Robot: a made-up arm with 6 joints. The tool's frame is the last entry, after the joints.
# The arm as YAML. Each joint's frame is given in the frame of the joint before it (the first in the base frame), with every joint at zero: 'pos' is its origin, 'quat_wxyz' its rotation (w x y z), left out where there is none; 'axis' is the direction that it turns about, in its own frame. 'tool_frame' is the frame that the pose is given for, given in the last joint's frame.
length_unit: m
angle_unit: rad
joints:
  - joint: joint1
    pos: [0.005, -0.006, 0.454]
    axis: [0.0, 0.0, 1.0]
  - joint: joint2
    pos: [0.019, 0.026, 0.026]
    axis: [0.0, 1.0, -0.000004]
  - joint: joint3
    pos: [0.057, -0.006, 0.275]
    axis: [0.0, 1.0, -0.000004]
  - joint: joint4
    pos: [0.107, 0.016, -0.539]
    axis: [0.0, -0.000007, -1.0]
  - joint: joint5
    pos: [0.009, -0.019, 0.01]
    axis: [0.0, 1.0, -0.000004]
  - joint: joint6
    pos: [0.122, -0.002, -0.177]
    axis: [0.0, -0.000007, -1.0]
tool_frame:
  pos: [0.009, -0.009, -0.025]
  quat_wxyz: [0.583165, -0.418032, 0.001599, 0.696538]
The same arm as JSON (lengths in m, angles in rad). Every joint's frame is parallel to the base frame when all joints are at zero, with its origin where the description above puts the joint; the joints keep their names.
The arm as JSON. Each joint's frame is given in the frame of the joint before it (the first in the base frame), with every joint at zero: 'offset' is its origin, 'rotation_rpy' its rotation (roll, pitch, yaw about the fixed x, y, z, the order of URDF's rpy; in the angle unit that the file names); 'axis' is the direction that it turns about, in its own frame. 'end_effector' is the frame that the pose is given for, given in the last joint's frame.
{
  "length_unit": "m",
  "angle_unit": "rad",
  "chain": [
    {
      "id": "joint1",
      "offset": [
        0.005,
        -0.006,
        0.454
      ],
      "rotation_rpy": [
        0.0,
        0.0,
        0.0
      ],
      "axis": [
        0.0,
        0.0,
        1.0
      ]
    },
    {
      "id": "joint2",
      "offset": [
        0.019,
        0.026,
        0.026
      ],
      "rotation_rpy": [
        0.0,
        0.0,
        0.0
      ],
      "axis": [
        0.0,
        1.0,
        0.0
      ]
    },
    {
      "id": "joint3",
      "offset": [
        0.057,
        -0.006,
        0.275
      ],
      "rotation_rpy": [
        0.0,
        0.0,
        0.0
      ],
      "axis": [
        0.0,
        1.0,
        0.0
      ]
    },
    {
      "id": "joint4",
      "offset": [
        0.107,
        0.016,
        -0.539
      ],
      "rotation_rpy": [
        0.0,
        0.0,
        0.0
      ],
      "axis": [
        0.0,
        0.0,
        -1.0
      ]
    },
    {
      "id": "joint5",
      "offset": [
        0.009,
        -0.019,
        0.01
      ],
      "rotation_rpy": [
        0.0,
        0.0,
        0.0
      ],
      "axis": [
        0.0,
        1.0,
        0.0
      ]
    },
    {
      "id": "joint6",
      "offset": [
        0.122,
        -0.002,
        -0.177
      ],
      "rotation_rpy": [
        0.0,
        0.0,
        0.0
      ],
      "axis": [
        0.0,
        0.0,
        -1.0
      ]
    }
  ],
  "end_effector": {
    "offset": [
      0.009,
      -0.009,
      -0.025
    ],
    "rotation_rpy": [
      -0.641,
      0.6239,
      1.5342
    ]
  }
}

